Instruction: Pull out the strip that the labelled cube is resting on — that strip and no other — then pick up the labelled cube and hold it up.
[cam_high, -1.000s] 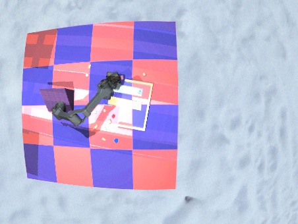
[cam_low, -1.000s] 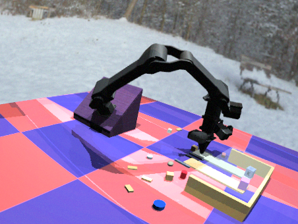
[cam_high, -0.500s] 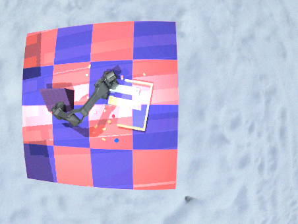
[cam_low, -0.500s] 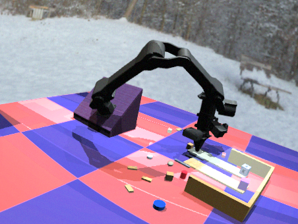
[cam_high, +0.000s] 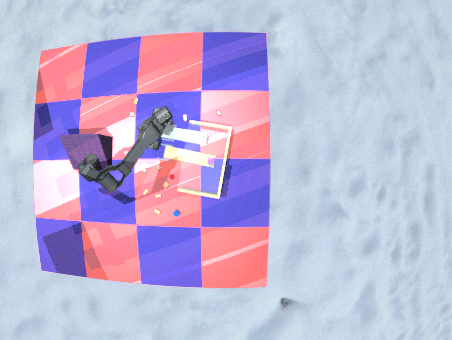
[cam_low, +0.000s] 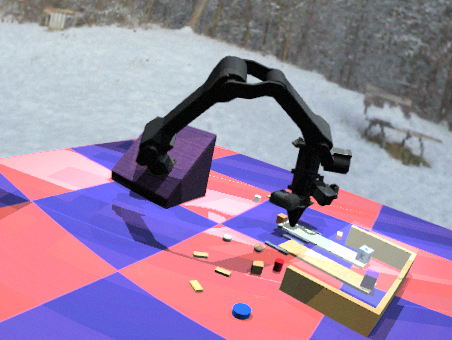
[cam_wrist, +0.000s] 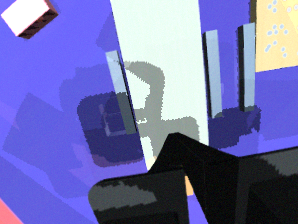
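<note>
Right now the labelled cube is 21 cm ahead of my gripper tip, 5 cm to the right of it and 1 cm above it. From my gripper tip the other things lie so: blue disc (39 cm to the right, 5 cm ahead); then pink block (12 cm ahead, 5 cm to the left).
</note>
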